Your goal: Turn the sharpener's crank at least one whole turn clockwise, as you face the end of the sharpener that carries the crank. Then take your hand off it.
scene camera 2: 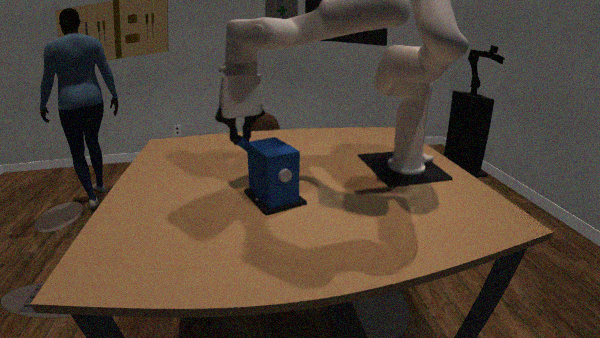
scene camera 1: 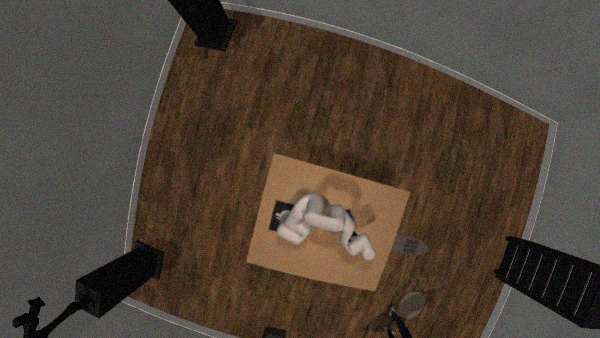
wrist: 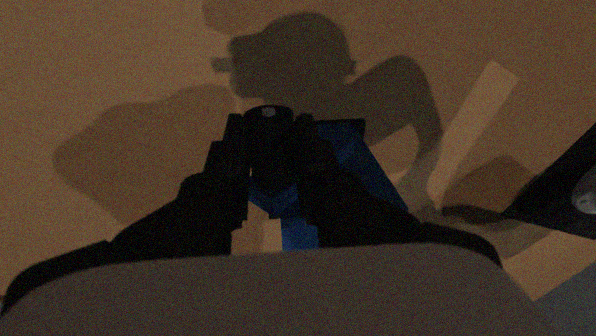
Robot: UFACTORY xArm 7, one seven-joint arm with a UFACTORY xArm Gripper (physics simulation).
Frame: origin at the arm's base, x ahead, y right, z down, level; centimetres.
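Seen in the pictures: gripper, fingertip midpoint: [scene camera 2: 240, 142] [scene camera 1: 354, 236] [wrist: 271, 140]; arm's base, link origin: [scene camera 2: 406, 166].
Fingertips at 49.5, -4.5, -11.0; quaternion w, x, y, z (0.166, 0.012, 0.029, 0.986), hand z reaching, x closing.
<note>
Offsets run from my fingertips to a thing's top centre, as dx, dy, dz. "spot": to the spot under its first point. Level surfaces: height alone.
The blue box-shaped sharpener [scene camera 2: 272, 172] [wrist: 372, 172] stands upright on a dark base on the table; a pale round disc {spot: -9.7, -13.9, +3.0} [scene camera 2: 285, 174] shows on one side face. In scene camera 1 the arm covers most of the sharpener {spot: -7.7, -13.8, +0.4} [scene camera 1: 350, 215]. My gripper [scene camera 2: 241, 139] [wrist: 271, 140] is at the sharpener's far upper edge in scene camera 2, pointing down. It is shut on the crank's handle {spot: +0.1, +0.3, -1.5} [wrist: 271, 150], a black cylinder with a light spot on its end. Part of the blue crank arm [wrist: 274, 199] shows below the handle in the wrist view. The rest of the crank is hidden.
The wooden table {dz +11.6} [scene camera 1: 310, 277] [scene camera 2: 175, 280] carries the arm's black base plate [scene camera 2: 372, 160] [scene camera 1: 274, 220]. The arm's links pass above the table. A person [scene camera 2: 79, 75] stands beyond the table, and a dark pedestal [scene camera 2: 469, 132] stands on the floor behind the arm.
</note>
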